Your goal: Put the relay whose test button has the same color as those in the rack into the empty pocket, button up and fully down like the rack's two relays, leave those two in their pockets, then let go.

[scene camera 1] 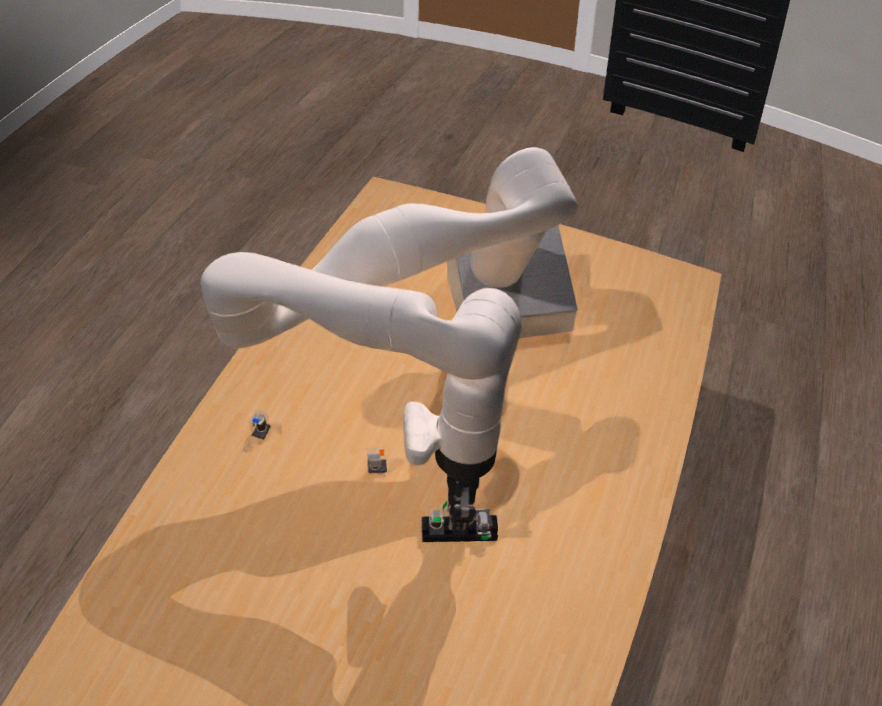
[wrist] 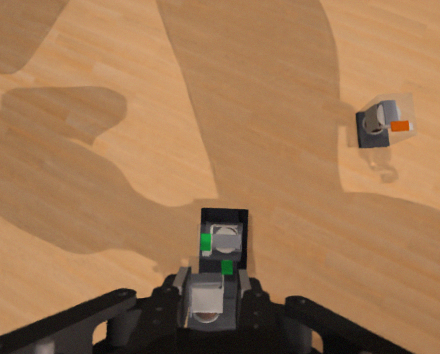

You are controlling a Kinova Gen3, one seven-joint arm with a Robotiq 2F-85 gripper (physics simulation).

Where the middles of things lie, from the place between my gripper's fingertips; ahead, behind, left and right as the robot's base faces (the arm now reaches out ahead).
Scene:
Now: hand 3 cm above the black rack (scene camera 1: pixel 468 534) and 1 cm past it.

